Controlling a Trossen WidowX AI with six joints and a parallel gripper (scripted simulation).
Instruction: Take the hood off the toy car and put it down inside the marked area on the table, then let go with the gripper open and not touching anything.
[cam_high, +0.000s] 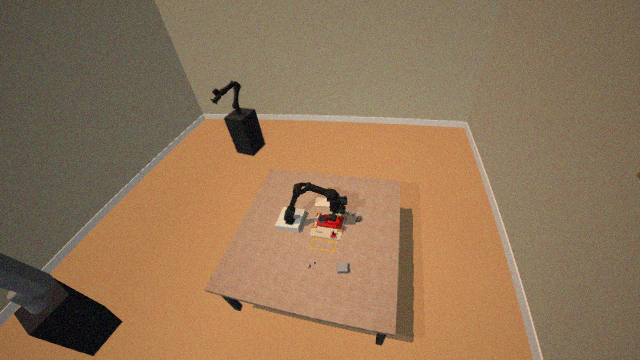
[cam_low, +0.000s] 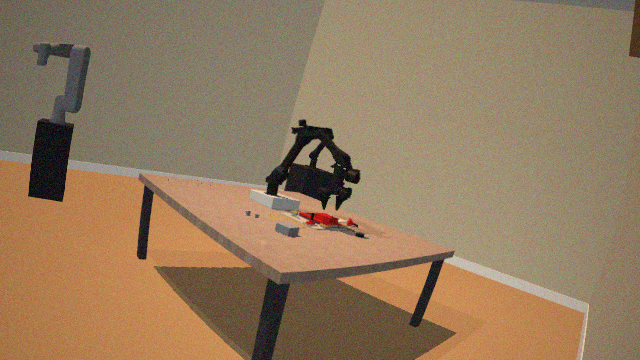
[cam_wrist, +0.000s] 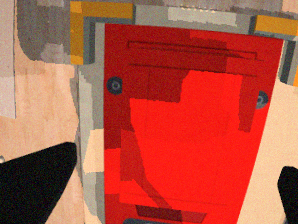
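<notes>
Now: the red hood 4 cm below my gripper tip. The rest, counted from my gripper tip: beige sheet (18 cm to the left, 18 cm behind, 8 cm below).
</notes>
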